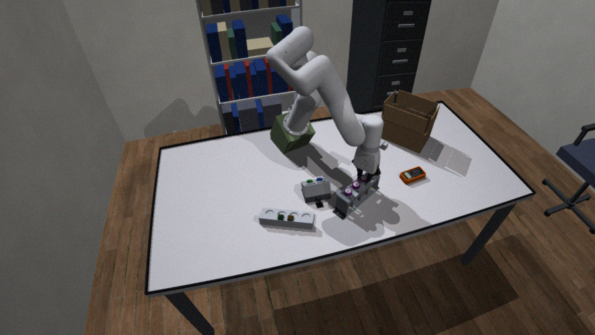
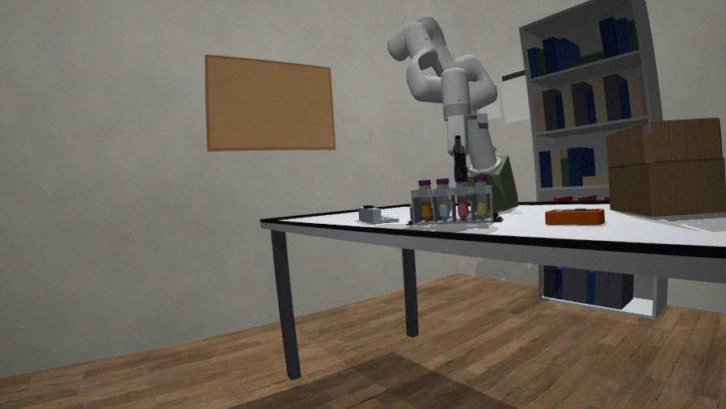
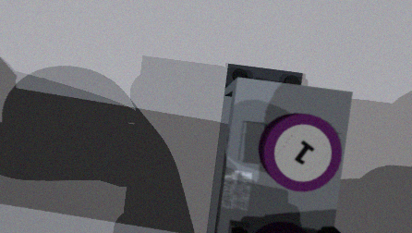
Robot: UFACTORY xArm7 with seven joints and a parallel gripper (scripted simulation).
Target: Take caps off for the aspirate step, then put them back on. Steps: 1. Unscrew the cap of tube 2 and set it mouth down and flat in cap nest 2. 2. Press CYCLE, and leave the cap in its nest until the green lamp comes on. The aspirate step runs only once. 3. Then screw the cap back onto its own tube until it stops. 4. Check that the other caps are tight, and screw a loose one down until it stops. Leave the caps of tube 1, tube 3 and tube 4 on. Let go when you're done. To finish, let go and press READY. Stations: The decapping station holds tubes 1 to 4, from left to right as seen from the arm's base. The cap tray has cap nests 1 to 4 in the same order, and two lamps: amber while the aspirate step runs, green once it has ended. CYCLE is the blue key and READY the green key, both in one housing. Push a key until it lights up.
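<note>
The cap marked 1 is 50 mm to the left of my hand, 20 mm below it and 20 mm behind it. Round my hand: blue key (150 mm to the right, 120 mm behind, 60 mm below); key housing (180 mm to the right, 100 mm behind, 80 mm below); green key (200 mm to the right, 130 mm behind, 60 mm below).
</note>
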